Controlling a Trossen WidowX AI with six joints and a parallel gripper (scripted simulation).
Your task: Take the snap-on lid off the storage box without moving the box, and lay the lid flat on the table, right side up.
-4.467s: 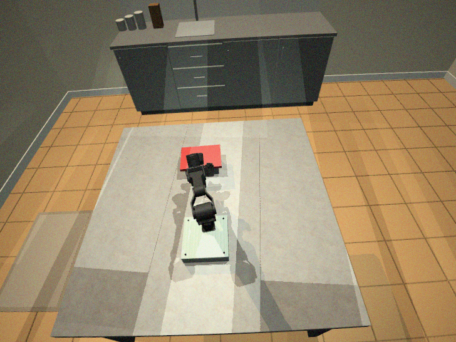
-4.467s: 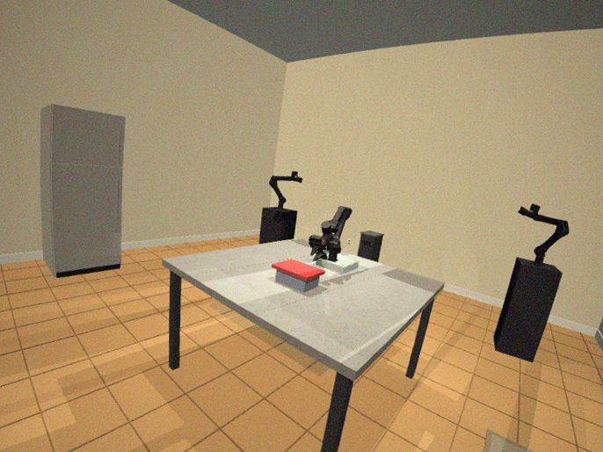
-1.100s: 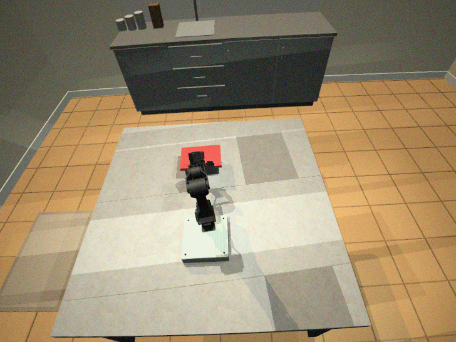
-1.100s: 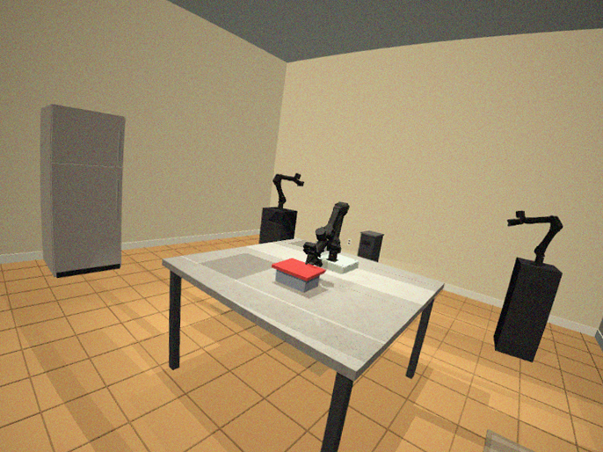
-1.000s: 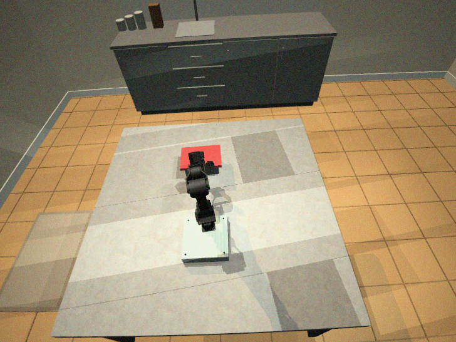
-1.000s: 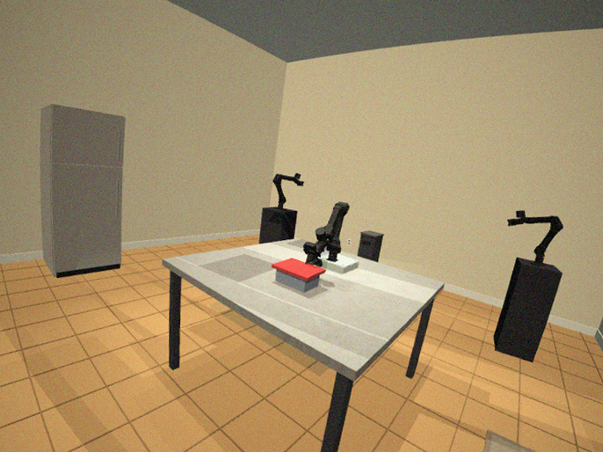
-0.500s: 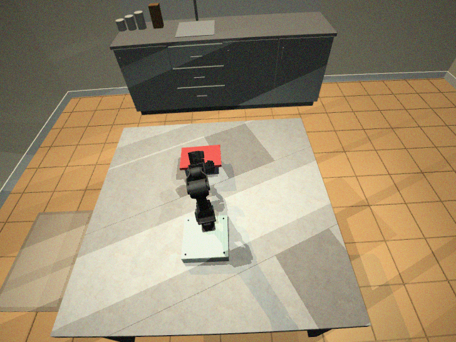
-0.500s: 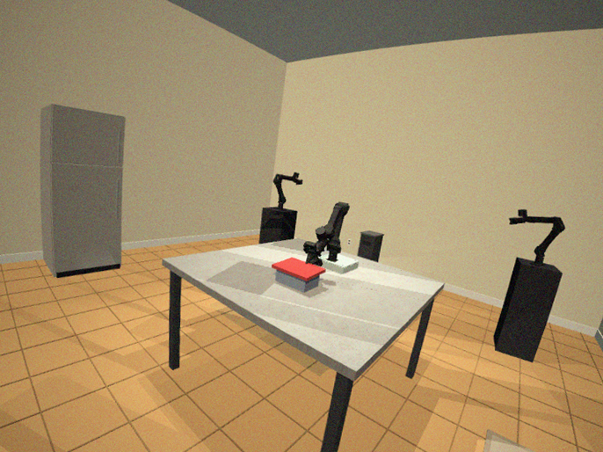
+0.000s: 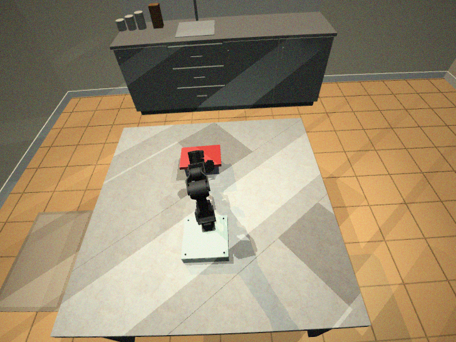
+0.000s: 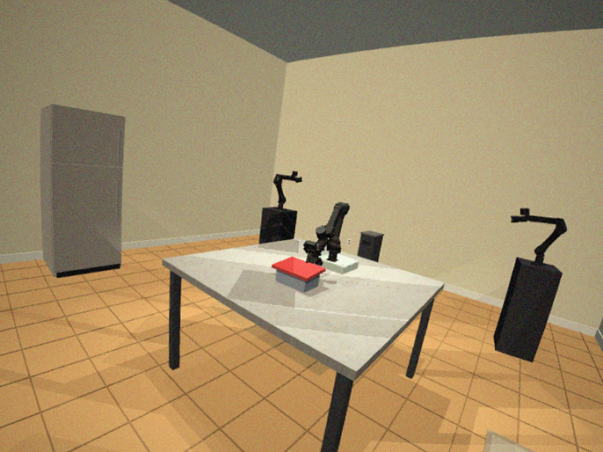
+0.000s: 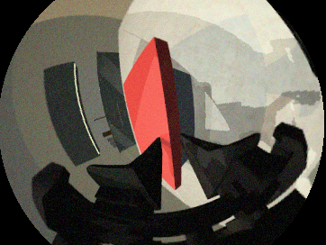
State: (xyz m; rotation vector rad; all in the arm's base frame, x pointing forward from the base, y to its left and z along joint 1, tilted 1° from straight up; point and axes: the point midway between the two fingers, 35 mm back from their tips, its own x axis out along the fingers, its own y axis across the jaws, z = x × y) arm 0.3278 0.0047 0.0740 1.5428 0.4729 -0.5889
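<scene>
My gripper tip is now 8 cm short of the red lid and 1 cm to the left of it. Also, from my gripper tip: grey storage box 8 cm ahead, 1 cm to the right, 5 cm below.
</scene>
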